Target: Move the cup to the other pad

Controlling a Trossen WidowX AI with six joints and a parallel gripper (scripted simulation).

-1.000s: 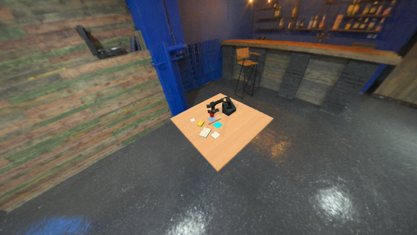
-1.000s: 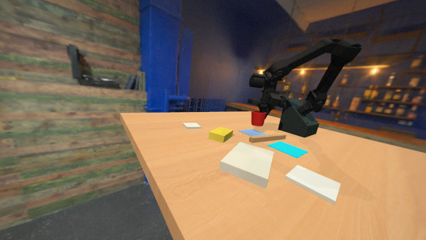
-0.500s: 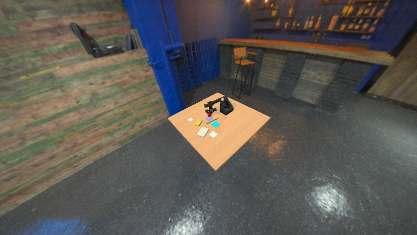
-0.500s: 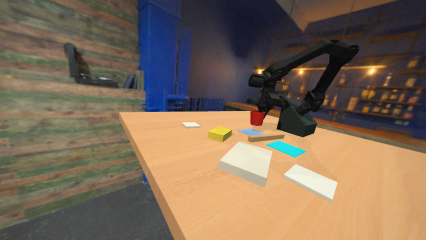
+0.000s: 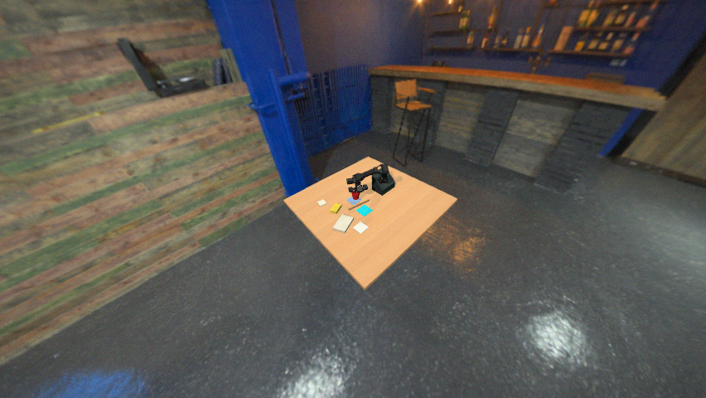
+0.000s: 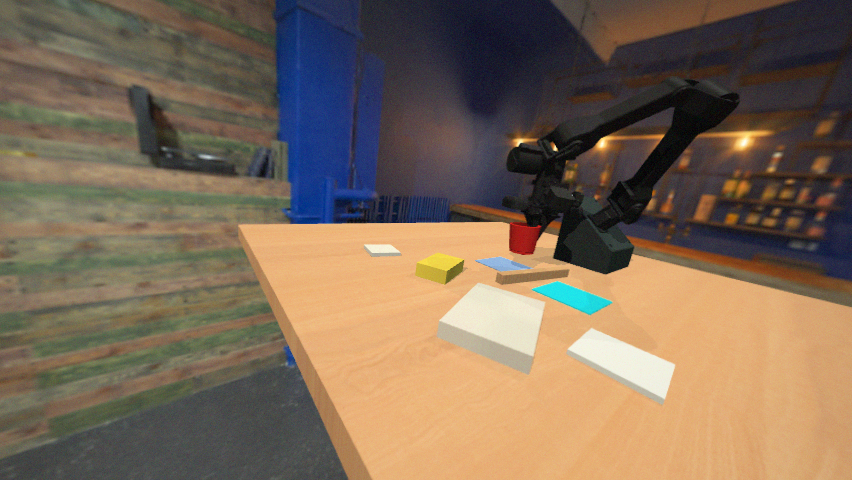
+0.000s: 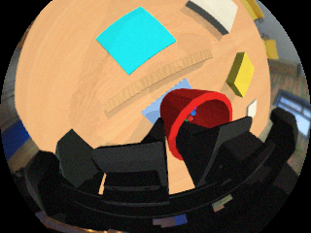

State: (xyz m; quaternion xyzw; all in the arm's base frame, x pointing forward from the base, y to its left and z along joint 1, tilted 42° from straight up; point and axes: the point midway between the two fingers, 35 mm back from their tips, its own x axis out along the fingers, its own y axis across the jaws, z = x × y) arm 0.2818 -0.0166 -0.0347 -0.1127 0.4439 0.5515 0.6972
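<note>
The cyan pad lies 50 mm ahead of my gripper tip, 140 mm to the left of it and 100 mm below it. From my gripper tip the other things lie so: yellow block (240 mm ahead, 70 mm to the right, 70 mm below); red cup (30 mm ahead, 20 mm to the right); wooden bar (30 mm ahead, 40 mm to the left, 80 mm below).
</note>
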